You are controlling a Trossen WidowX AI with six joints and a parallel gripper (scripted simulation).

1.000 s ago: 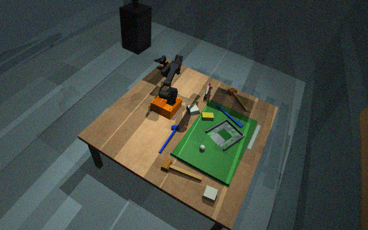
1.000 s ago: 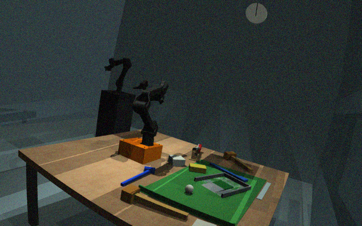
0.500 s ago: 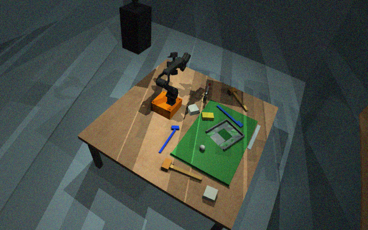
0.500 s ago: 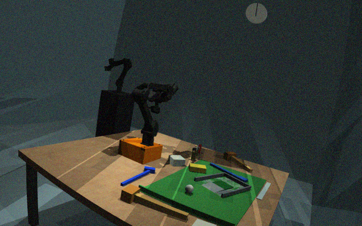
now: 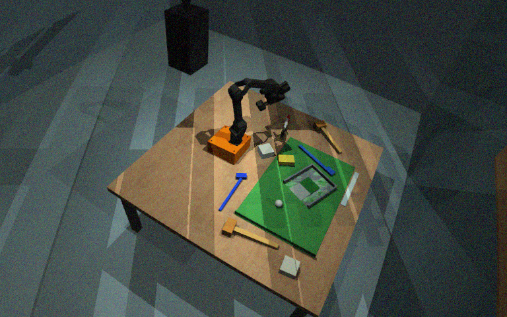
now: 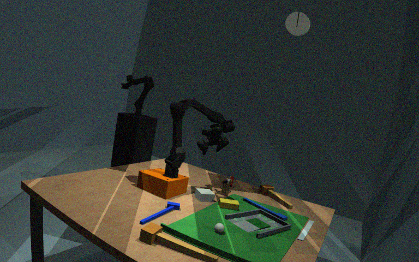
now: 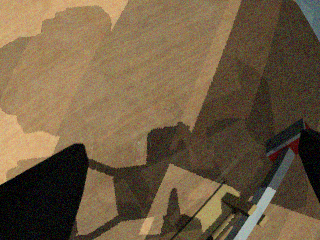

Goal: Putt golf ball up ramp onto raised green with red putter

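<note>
Now: the blue putter 58 cm to the right of my gripper tip, 19 cm below it and 12 cm ahead of it. Also, from my gripper tip: yellow block (27 cm ahead, 19 cm to the right, 19 cm below); then green mat (44 cm ahead, 33 cm to the right, 20 cm below); then red putter (15 cm below, 13 cm ahead, 5 cm to the left).
</note>
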